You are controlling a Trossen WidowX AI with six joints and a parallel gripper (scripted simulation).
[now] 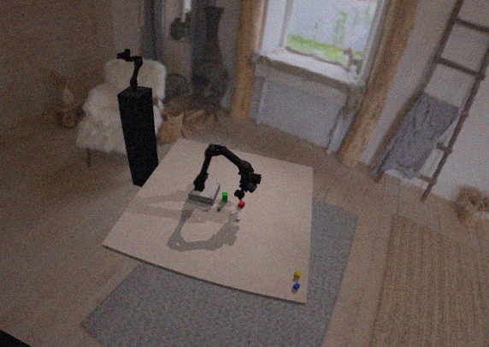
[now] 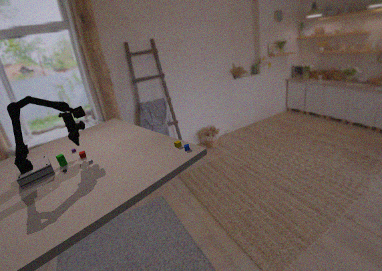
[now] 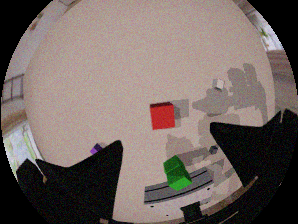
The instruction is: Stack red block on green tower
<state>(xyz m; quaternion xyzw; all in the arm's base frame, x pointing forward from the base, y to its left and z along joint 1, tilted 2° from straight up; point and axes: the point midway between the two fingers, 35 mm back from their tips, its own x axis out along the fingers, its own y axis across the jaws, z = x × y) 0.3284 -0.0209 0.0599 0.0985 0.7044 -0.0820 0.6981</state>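
Now: the red block 90 mm below my gripper tip. Round my gripper tip: purple block (20 mm behind, 170 mm to the left, 90 mm below); then blue block (440 mm ahead, 560 mm to the right, 90 mm below); then yellow block (440 mm ahead, 480 mm to the right, 90 mm below).
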